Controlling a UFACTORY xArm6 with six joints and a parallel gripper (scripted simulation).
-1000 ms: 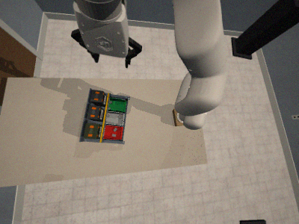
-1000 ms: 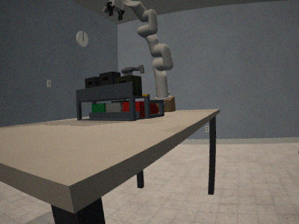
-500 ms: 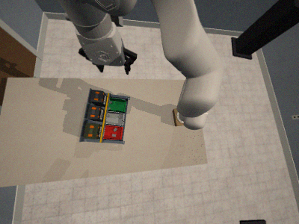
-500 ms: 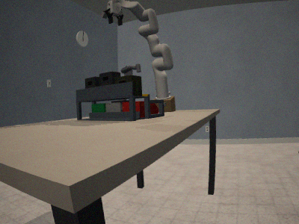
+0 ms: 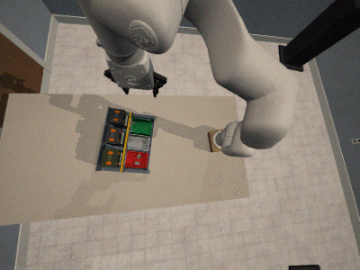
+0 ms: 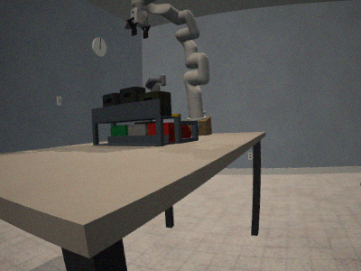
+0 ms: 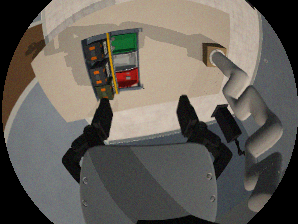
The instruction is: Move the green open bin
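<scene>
The green open bin is 51 cm below my hand and 8 cm ahead of it. Also, from my hand: yellow strip (45 cm below, 13 cm ahead, 11 cm to the left); then red bin (51 cm below, 22 cm to the left, 8 cm ahead); then grey bin (51 cm below, 11 cm to the left, 8 cm ahead).
</scene>
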